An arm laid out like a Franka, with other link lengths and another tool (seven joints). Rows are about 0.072 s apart.
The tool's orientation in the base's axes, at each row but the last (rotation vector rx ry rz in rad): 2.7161, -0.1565, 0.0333; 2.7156, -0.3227, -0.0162; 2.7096, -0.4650, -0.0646; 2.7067, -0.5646, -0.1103; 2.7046, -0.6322, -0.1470; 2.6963, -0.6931, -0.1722; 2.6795, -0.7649, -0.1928; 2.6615, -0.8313, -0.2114; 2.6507, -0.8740, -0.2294
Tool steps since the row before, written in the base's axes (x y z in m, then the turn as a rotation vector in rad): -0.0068, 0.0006, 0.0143, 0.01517, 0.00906, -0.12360; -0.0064, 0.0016, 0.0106, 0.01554, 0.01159, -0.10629; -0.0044, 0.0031, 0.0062, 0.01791, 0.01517, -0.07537; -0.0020, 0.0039, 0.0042, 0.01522, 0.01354, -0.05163; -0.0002, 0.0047, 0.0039, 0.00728, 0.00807, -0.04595; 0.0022, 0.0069, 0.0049, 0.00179, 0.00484, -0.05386; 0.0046, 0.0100, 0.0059, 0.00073, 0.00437, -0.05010; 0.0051, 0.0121, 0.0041, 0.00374, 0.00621, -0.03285; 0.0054, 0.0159, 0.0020, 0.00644, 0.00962, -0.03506
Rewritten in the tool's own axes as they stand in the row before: -0.0061, 0.0060, -0.0133, 0.00833, -0.06019, 0.10907; -0.0062, 0.0042, -0.0100, 0.00873, -0.05570, 0.09217; -0.0051, 0.0011, -0.0064, 0.01040, -0.04769, 0.06204; -0.0034, -0.0010, -0.0049, 0.00857, -0.03644, 0.04098; -0.0024, -0.0024, -0.0051, 0.00380, -0.02654, 0.03887; -0.0016, -0.0048, -0.0071, 0.00082, -0.02433, 0.04832; -0.0016, -0.0080, -0.0094, 0.00004, -0.02207, 0.04519; -0.0029, -0.0105, -0.0084, 0.00077, -0.01875, 0.02792; -0.0053, -0.0142, -0.0075, 0.00097, -0.02361, 0.02837
